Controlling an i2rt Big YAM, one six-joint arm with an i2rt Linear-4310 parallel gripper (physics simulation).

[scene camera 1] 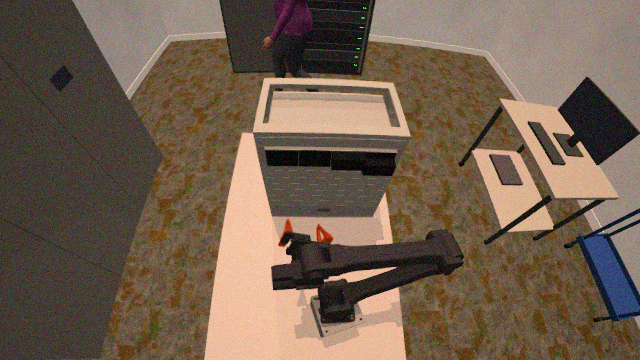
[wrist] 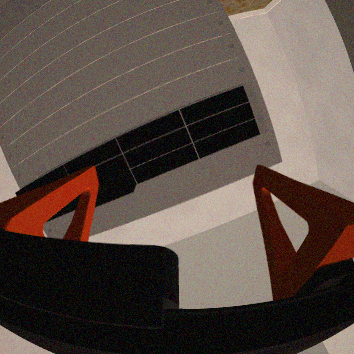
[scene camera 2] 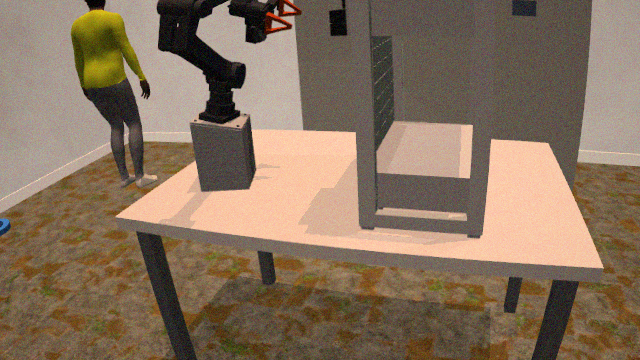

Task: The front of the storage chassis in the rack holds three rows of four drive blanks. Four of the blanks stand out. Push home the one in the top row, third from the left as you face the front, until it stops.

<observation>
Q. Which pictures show the grey rack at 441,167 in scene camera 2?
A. Scene camera 1, the wrist view and scene camera 2: all of them.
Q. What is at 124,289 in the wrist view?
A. My gripper.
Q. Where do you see a grey rack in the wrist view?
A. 148,100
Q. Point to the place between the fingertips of my gripper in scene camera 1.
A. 302,222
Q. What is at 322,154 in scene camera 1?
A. A grey rack.
</observation>
